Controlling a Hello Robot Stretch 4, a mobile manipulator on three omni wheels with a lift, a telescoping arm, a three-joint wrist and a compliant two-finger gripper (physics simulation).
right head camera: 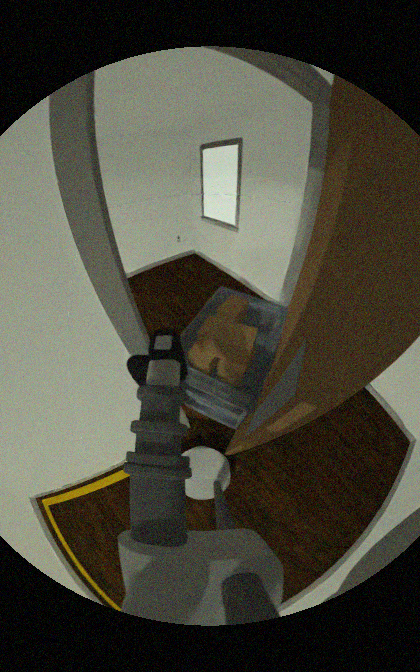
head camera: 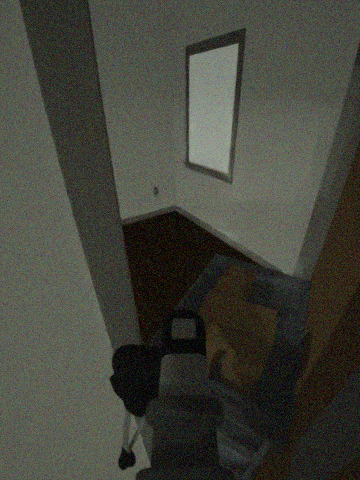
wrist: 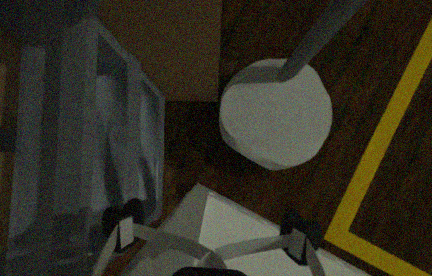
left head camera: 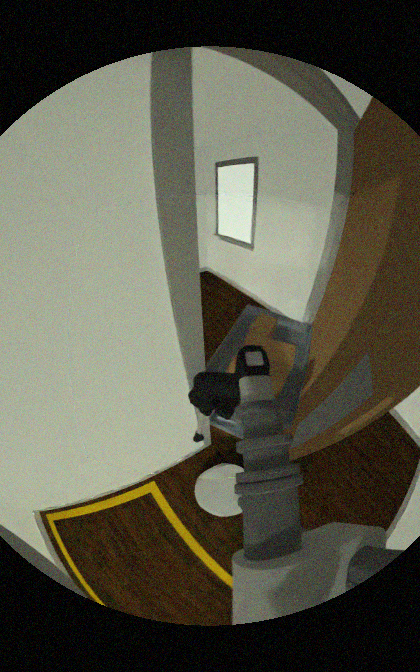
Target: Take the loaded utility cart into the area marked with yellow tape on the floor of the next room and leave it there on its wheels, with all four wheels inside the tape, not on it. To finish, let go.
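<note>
The blue-grey utility cart, loaded with brown boxes, stands in the doorway, outside the tape. Its wheels are hidden. My gripper is open, its fingers wide apart with nothing held. In the wrist view its left fingertip overlaps the cart's near end; whether they touch I cannot tell. The right fingertip is over the white wall end. The yellow tape marks a floor area by the wall, on this side of the doorway.
A white round base with a grey pole stands between the cart and the tape. A brown door stands open at the right of the cart. A grey door frame is at the left.
</note>
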